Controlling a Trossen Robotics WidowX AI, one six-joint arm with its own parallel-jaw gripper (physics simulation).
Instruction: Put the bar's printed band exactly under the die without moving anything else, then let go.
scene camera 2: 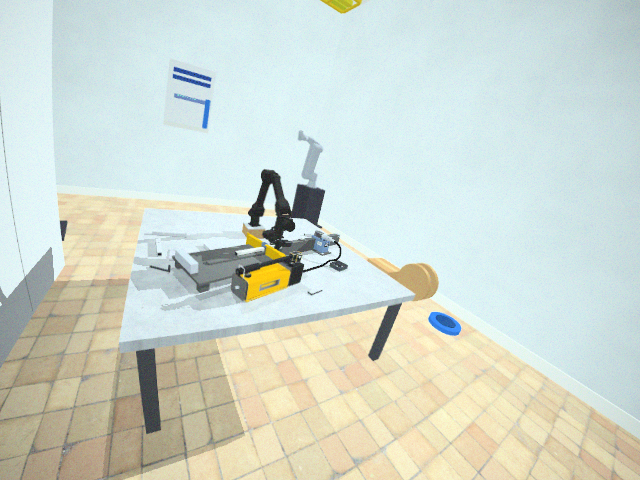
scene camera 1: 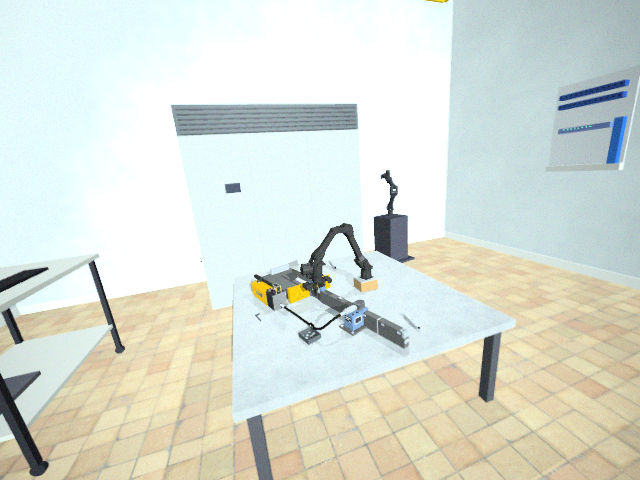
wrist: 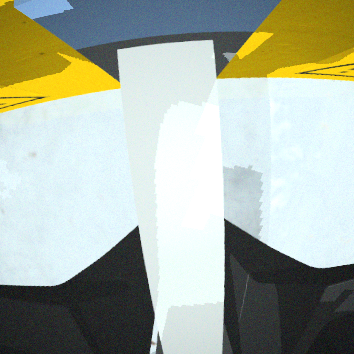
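Pixels of known places: gripper, fingertip midpoint: (scene camera 1: 317, 294) (wrist: 180, 219); arm's base, link origin: (scene camera 2: 254, 224) (scene camera 1: 366, 277).
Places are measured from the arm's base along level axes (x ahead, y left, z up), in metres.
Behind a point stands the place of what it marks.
Note:
My gripper (wrist: 180, 219) @[x 0.338, y -0.064, z -0.044 m] is shut on a pale, flat bar (wrist: 172, 140) @[x 0.343, y -0.103, z 0.002 m], which runs up the middle of the wrist view between the two black fingers. The bar's far end reaches a dark strip below a blue curved part (wrist: 165, 17), between yellow panels (wrist: 30, 80) @[x 0.397, y -0.123, z -0.026 m] (wrist: 310, 45) @[x 0.301, y -0.136, z -0.017 m]. I cannot tell whether the blue part is the die, and I cannot make out the printed band. In the scene views the gripper (scene camera 1: 316, 286) @[x 0.338, y -0.064, z -0.044 m] (scene camera 2: 271, 241) @[x 0.338, y -0.064, z -0.044 m] is low beside the yellow and dark machine (scene camera 1: 298, 294) (scene camera 2: 266, 284); the bar cannot be made out there.
A long dark rail (scene camera 1: 385, 330) @[x 0.279, y 0.469, z -0.026 m] extends from the machine, with a blue device (scene camera 1: 355, 320) @[x 0.351, y 0.342, z -0.012 m] (scene camera 2: 320, 242) @[x 0.347, y 0.283, z -0.001 m] beside it. A cable runs to a black box (scene camera 1: 309, 335) @[x 0.555, y 0.243, z -0.067 m] (scene camera 2: 338, 266) @[x 0.548, y 0.265, z -0.069 m]. A hex key (scene camera 2: 314, 292) @[x 0.722, y -0.089, z -0.064 m] lies near the machine. The arm's base stands on a wooden block (scene camera 1: 366, 284) @[x 0.043, y 0.050, z -0.021 m].

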